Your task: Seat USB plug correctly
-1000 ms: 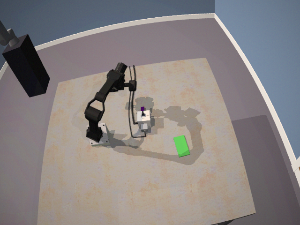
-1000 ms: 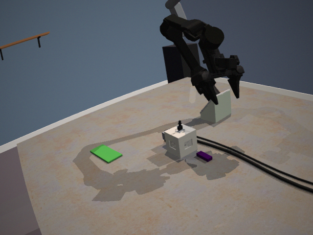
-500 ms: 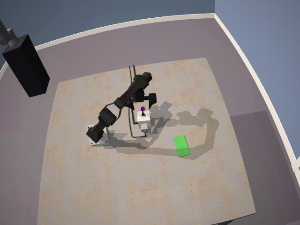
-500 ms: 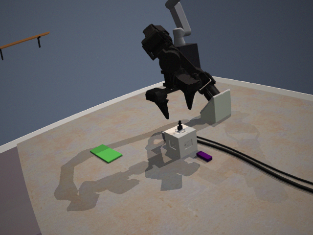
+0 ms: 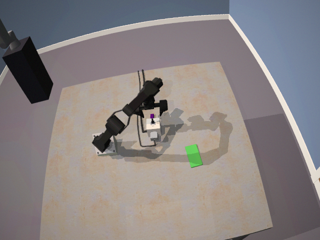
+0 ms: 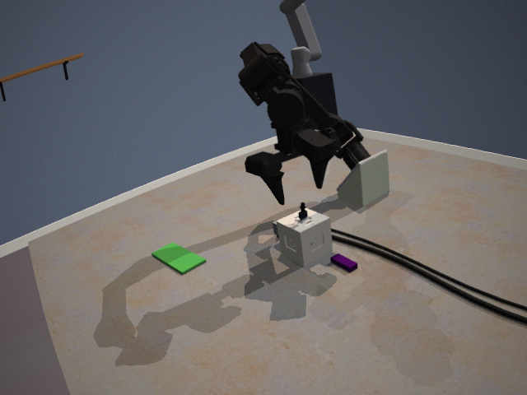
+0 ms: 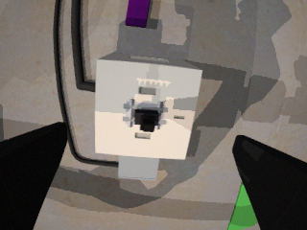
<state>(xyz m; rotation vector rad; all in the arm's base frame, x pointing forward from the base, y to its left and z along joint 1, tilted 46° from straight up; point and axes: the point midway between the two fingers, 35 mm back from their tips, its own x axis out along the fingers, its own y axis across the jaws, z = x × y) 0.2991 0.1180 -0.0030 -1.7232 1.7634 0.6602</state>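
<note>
Now: the usb plug 40 mm below my gripper tip. The rest, counted from my gripper tip: purple block (10 mm behind, 90 mm to the left, 120 mm below); then socket (10 mm to the right, 60 mm below); then flat green pad (190 mm ahead, 220 mm to the right, 120 mm below).
</note>
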